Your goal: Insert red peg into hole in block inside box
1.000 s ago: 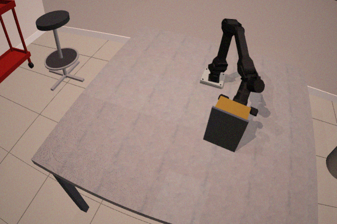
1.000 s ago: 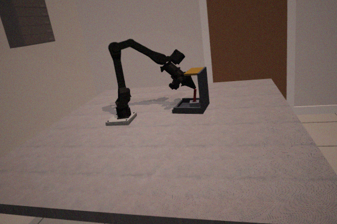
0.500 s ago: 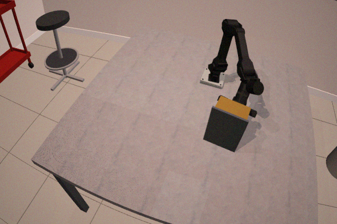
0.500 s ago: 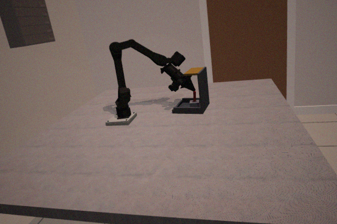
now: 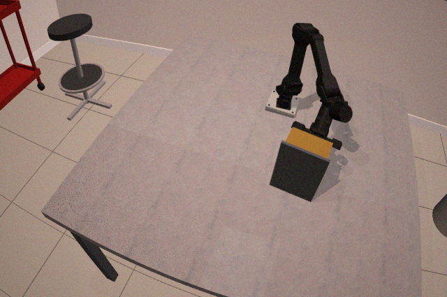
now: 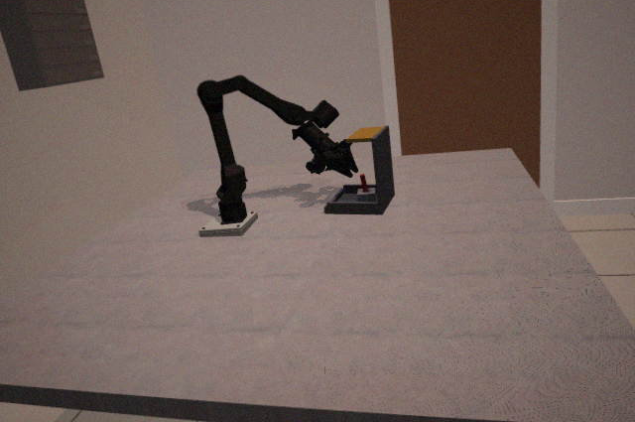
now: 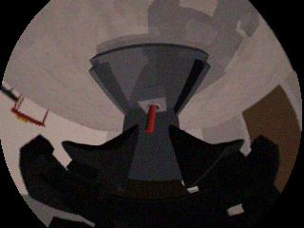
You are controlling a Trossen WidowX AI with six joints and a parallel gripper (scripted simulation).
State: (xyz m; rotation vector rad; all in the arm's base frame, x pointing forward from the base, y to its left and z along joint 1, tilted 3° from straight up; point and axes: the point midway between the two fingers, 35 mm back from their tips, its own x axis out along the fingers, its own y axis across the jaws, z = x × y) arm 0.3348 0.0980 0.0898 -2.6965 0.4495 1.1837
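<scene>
Right now the red peg is 3 cm ahead of my gripper tip, 1 cm to the right of it and 4 cm below it. Round my gripper tip: orange roof: 5 cm ahead, 2 cm to the right, 12 cm above; back wall: 9 cm ahead, 3 cm to the right, 2 cm above.
</scene>
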